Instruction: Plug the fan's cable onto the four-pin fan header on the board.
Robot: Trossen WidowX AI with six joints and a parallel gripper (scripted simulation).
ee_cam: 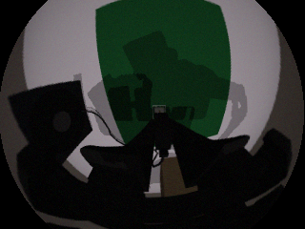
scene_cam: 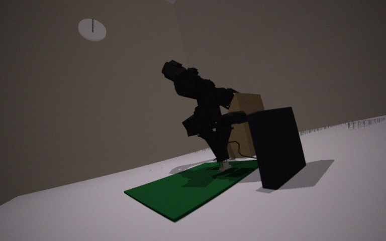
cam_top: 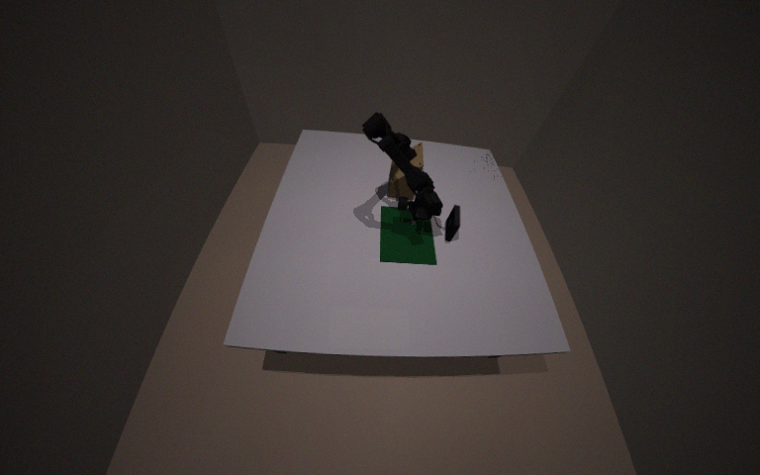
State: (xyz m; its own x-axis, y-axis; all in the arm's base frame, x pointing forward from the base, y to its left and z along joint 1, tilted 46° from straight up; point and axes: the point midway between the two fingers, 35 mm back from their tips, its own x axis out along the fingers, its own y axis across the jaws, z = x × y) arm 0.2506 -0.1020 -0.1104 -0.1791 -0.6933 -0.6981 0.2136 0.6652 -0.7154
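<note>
My gripper tip is now 60 mm short of the green board, 40 mm to the left of it and 50 mm above it. The rest, counted from my gripper tip: fan 40 mm ahead, 150 mm to the left, 20 mm above; plug 10 mm behind, 10 mm above.
</note>
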